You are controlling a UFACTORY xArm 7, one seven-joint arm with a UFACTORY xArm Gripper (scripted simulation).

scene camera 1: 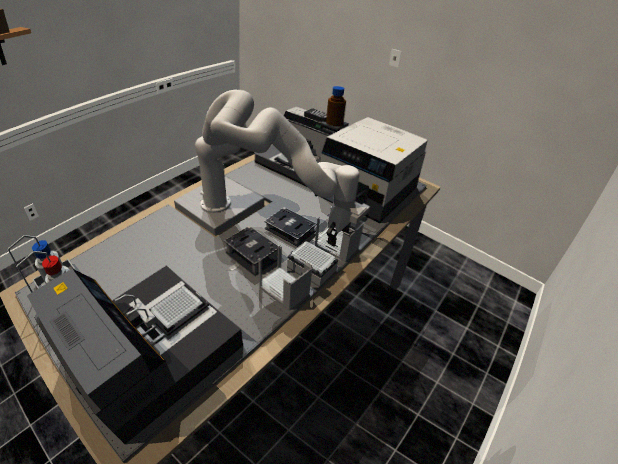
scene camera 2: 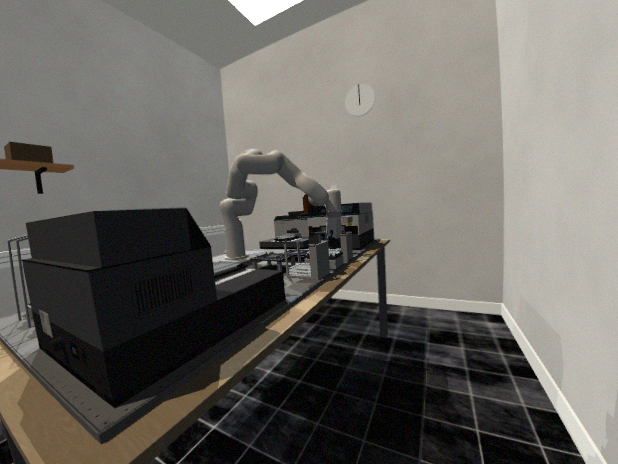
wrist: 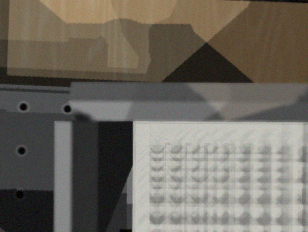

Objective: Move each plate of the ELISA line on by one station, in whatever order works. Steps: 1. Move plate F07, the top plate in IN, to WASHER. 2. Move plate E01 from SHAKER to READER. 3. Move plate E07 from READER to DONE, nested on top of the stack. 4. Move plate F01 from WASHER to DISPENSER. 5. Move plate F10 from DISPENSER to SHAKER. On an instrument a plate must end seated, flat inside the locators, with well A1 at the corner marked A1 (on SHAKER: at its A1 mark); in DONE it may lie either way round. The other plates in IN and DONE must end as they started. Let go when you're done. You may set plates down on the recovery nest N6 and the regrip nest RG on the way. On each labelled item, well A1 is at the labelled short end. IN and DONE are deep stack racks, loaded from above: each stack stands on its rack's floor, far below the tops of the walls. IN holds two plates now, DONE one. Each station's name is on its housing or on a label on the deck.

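Regrip nest RG (scene camera 1: 239,246), washer (scene camera 1: 110,416).
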